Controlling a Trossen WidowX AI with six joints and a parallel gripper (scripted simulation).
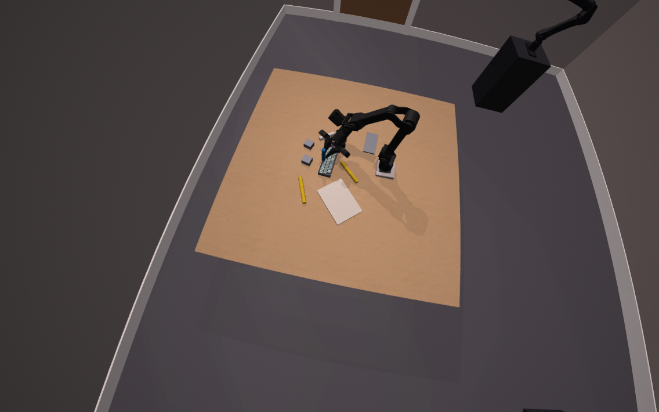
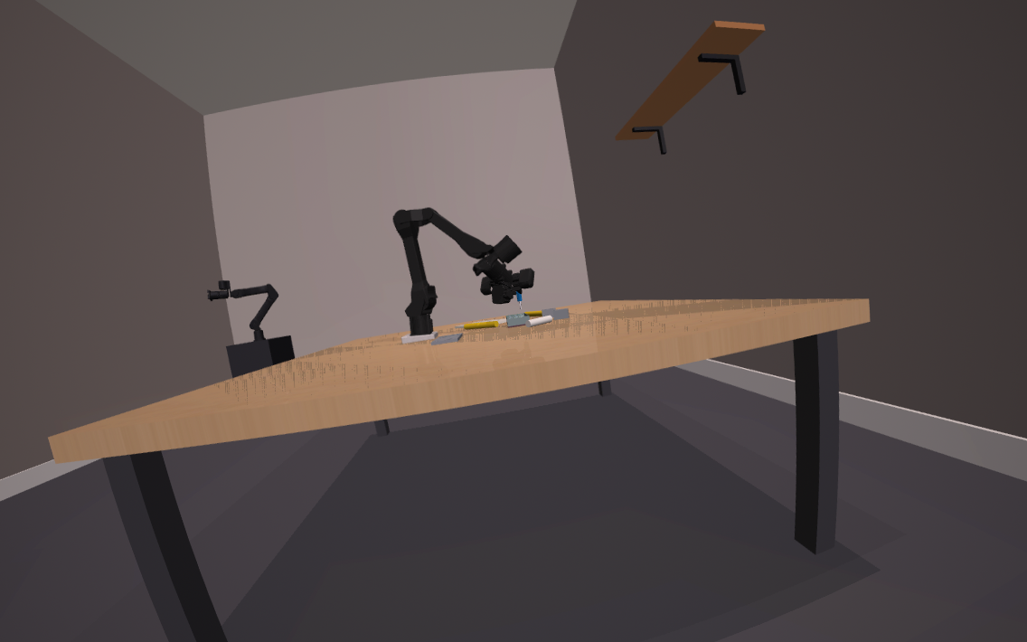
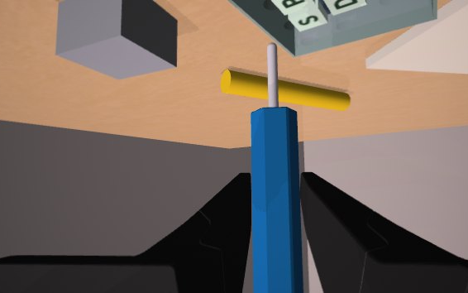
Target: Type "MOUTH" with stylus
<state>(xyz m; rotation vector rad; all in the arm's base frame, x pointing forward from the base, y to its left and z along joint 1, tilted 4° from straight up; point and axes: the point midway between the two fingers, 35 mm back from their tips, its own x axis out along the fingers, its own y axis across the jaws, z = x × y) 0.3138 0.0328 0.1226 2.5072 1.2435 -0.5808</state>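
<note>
Right now my gripper tip is 9 cm short of the grey block, 8 cm above it and 2 cm to the left of it. From my gripper tip the other things lie so: white cylinder 20 cm to the right, 9 cm below, 1 cm ahead; then yellow pencil 15 cm behind, 9 cm below, 1 cm to the left; then blue stylus 1 cm below.
</note>
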